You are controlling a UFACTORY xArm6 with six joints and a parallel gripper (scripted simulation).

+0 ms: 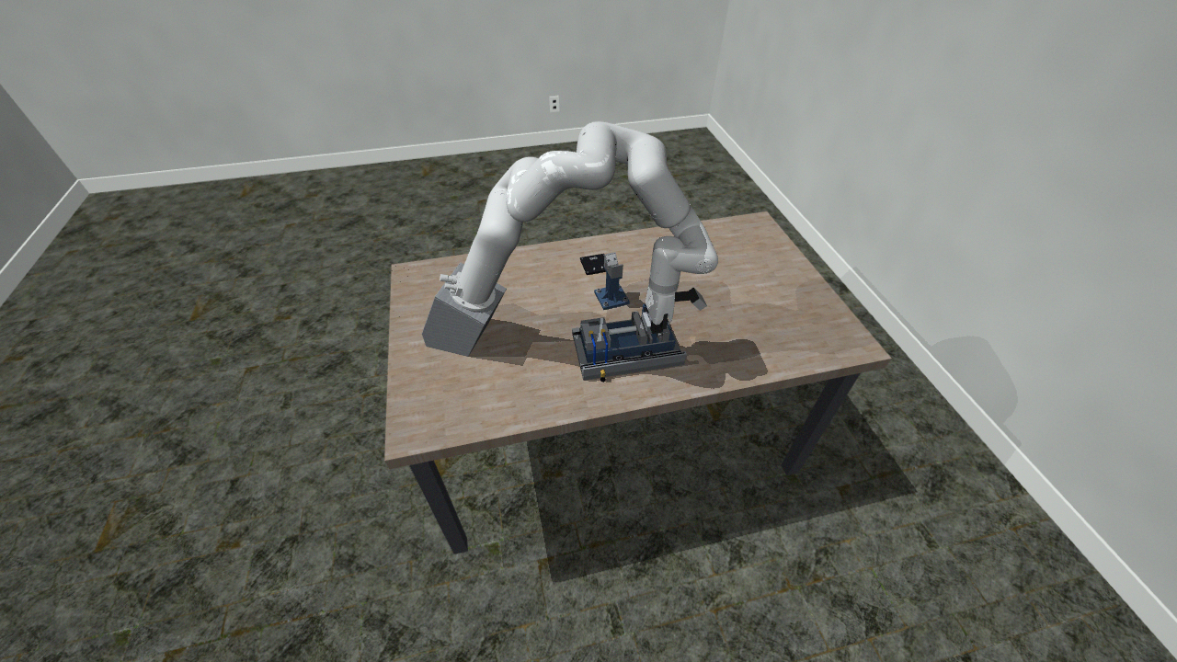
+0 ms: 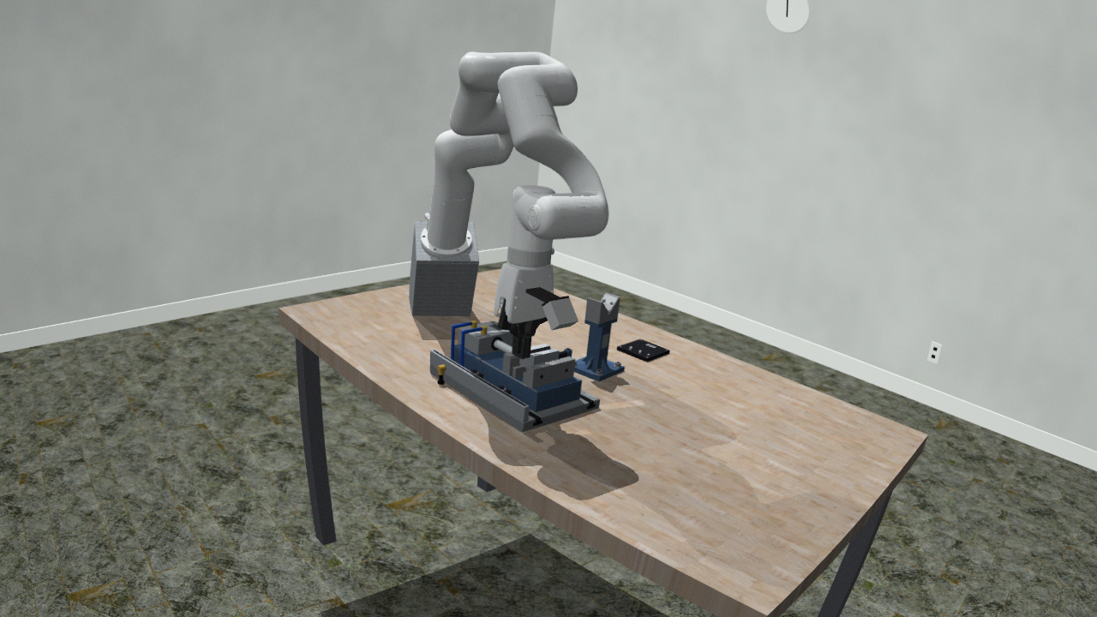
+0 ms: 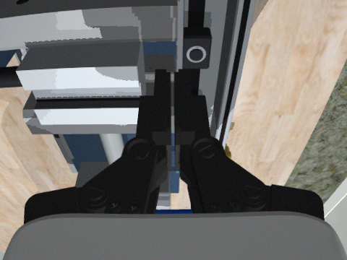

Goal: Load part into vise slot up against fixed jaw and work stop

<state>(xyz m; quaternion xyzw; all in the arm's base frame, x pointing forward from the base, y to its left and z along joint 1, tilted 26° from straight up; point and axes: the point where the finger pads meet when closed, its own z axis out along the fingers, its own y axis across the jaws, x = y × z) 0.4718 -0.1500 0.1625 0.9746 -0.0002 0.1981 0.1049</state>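
Right now my hand is 50 mm to the right of the grey block and 30 mm above it. Also, from my hand: dark work stop rod: 90 mm to the left, 40 mm below; fixed jaw: 30 mm ahead, 50 mm to the left, 50 mm below; moving jaw: 30 mm behind, 50 mm to the left, 50 mm below.
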